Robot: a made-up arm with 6 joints.
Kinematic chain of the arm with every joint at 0, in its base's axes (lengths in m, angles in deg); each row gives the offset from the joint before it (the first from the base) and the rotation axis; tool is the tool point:
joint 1: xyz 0 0 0.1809 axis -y
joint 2: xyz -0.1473 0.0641 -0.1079 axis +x
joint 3: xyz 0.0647 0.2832 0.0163 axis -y
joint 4: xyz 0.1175 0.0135 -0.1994 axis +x
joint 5: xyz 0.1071 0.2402 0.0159 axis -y
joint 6: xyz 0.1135 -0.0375 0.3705 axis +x
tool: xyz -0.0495 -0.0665 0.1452
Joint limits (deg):
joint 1: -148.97..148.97
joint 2: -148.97..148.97
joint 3: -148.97..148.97
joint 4: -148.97..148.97
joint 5: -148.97..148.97
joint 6: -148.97..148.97
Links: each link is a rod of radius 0.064 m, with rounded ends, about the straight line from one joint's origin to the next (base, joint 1, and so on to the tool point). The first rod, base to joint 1, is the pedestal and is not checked.
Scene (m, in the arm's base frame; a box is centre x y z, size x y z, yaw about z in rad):
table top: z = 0
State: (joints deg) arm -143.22 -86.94 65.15 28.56 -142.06 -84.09
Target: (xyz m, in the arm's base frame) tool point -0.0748 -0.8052 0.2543
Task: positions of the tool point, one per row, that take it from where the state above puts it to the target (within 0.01 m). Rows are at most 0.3 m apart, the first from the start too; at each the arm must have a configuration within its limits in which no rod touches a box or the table.
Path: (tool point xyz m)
1: -0.9417 0.1116 0.5504
2: -0.9168 -0.1694 0.4870
3: -0.7992 -0.4306 0.4215
4: -0.6015 -0.6383 0.3566
5: -0.3491 -0.7672 0.2986
6: -0.0748 -0.8052 0.2543

